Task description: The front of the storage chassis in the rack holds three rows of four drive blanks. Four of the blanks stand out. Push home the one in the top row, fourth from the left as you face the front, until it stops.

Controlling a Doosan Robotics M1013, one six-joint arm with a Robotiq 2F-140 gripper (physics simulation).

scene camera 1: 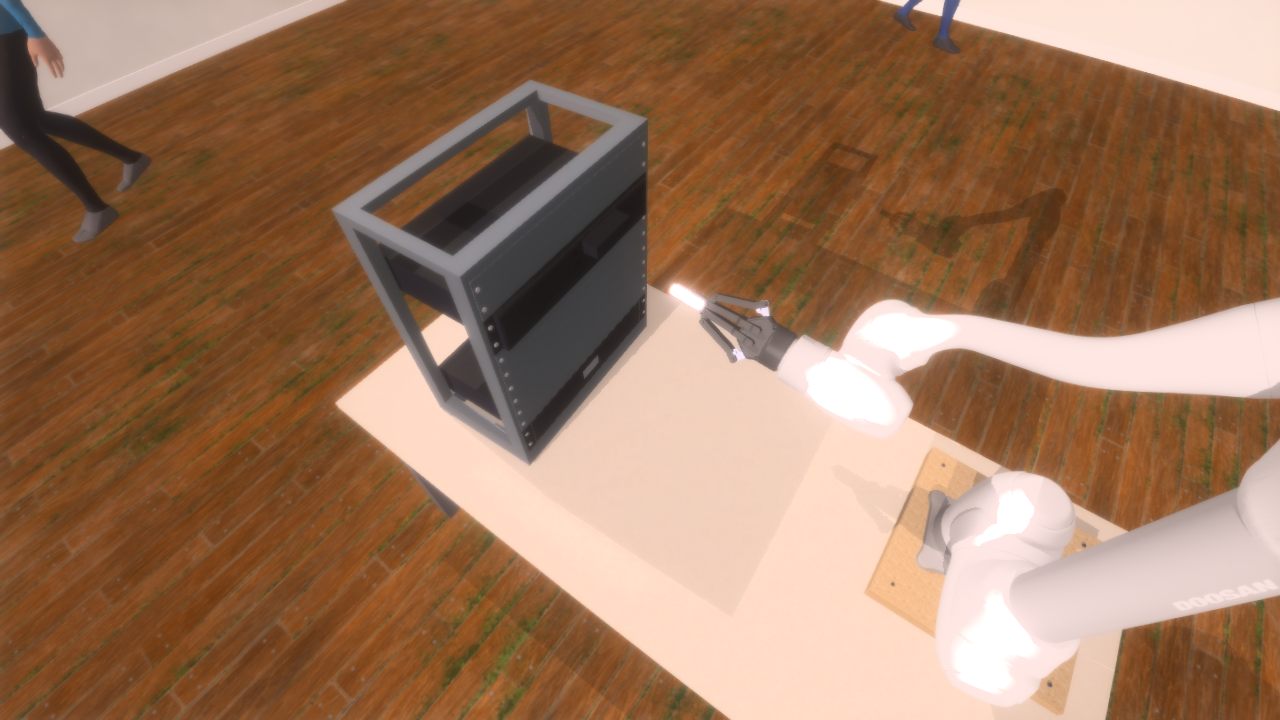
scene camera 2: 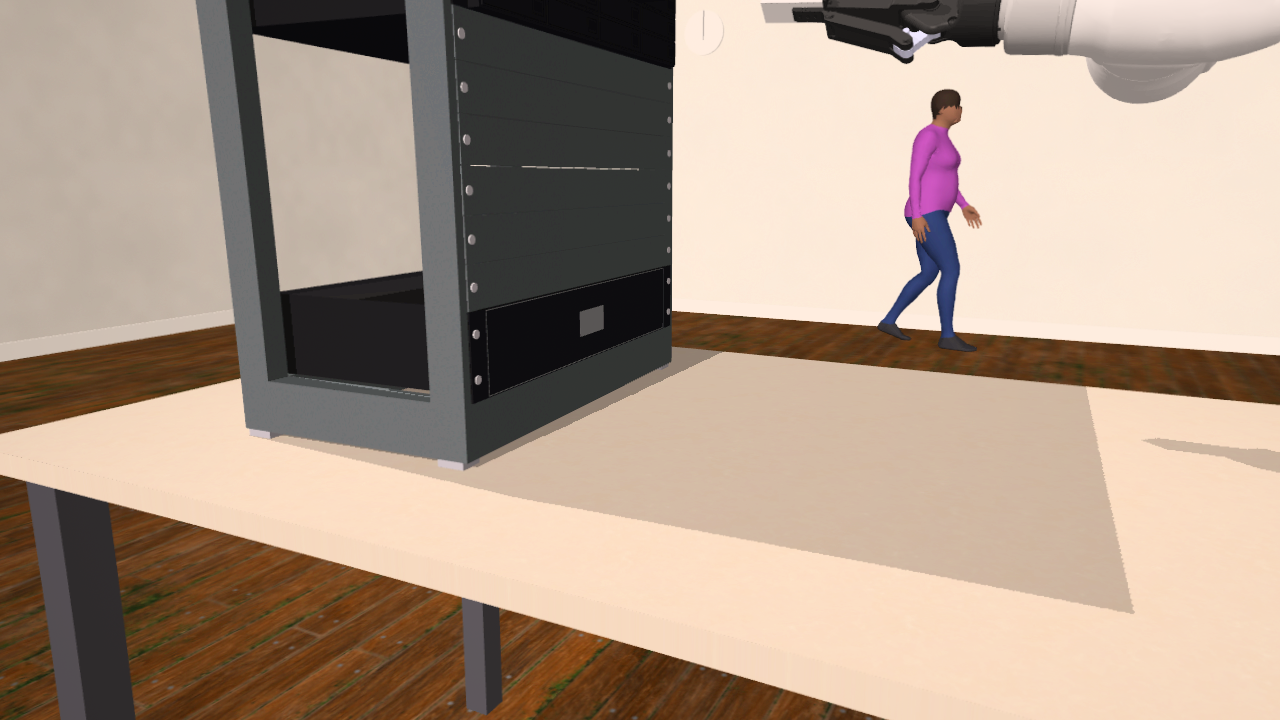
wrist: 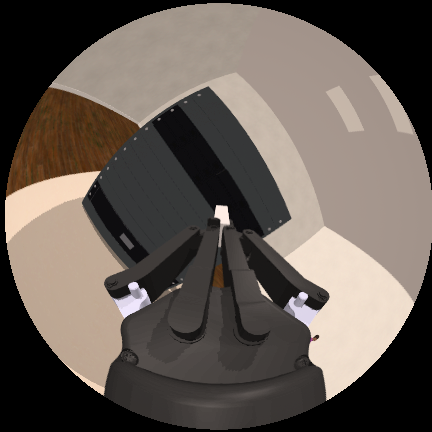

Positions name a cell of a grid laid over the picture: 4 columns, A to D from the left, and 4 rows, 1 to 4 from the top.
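There is a grey rack here, and I see it in the wrist view (B2) as well as in scene camera 2 (B2) and scene camera 1 (B2).
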